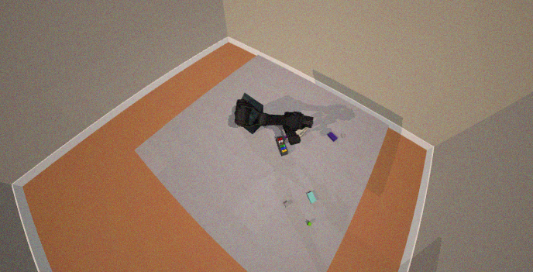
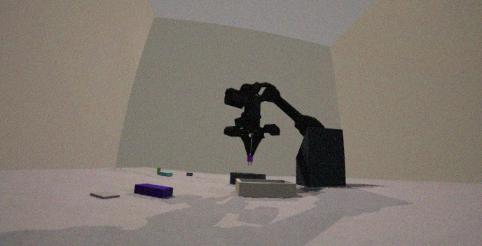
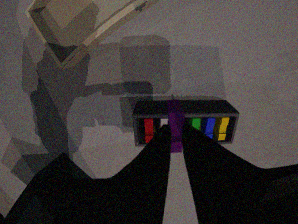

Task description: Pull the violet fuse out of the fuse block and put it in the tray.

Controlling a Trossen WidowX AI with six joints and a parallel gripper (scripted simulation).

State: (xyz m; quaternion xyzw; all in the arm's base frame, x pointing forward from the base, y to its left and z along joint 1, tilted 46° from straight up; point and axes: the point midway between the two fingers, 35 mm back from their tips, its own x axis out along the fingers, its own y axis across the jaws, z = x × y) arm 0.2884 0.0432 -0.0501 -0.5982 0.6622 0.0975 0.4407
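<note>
Right now my gripper tip is 20 mm past the tray, 140 mm to the right of it and 90 mm above it. Also, from my gripper tip: violet fuse: 10 mm below; violet box: 200 mm ahead, 270 mm to the left, 90 mm below; teal block: 330 mm ahead, 150 mm to the right, 90 mm below.
</note>
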